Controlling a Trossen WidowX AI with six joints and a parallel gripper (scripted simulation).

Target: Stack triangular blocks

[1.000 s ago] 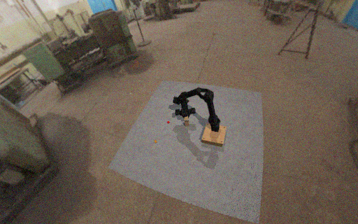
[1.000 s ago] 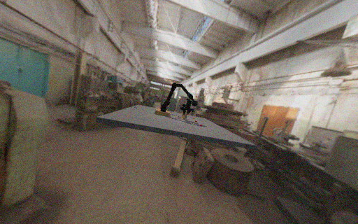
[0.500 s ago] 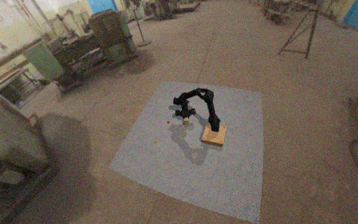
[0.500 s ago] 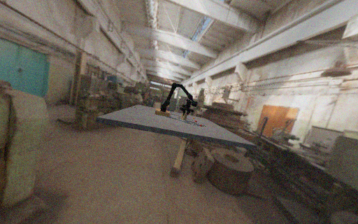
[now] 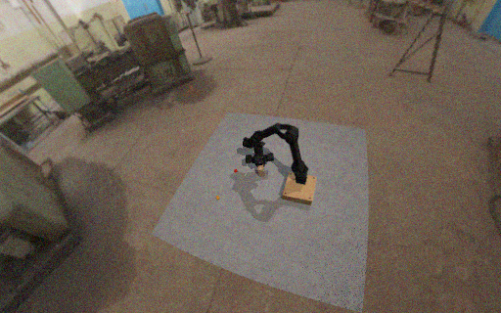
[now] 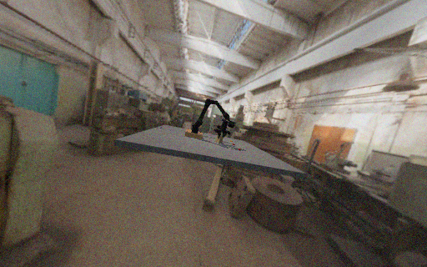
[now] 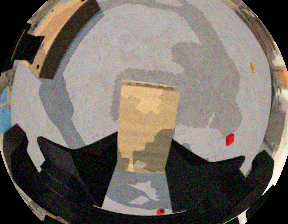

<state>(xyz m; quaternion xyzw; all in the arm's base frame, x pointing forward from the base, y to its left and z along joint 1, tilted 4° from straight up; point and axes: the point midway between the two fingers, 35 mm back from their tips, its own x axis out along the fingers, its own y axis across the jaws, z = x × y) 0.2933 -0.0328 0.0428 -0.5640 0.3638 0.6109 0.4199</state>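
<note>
Now: gripper tip 10 mm to the left of the tan triangular block and 10 mm below it. Also, from my gripper tip: orange marker: 210 mm ahead, 300 mm to the left, 40 mm below.
</note>
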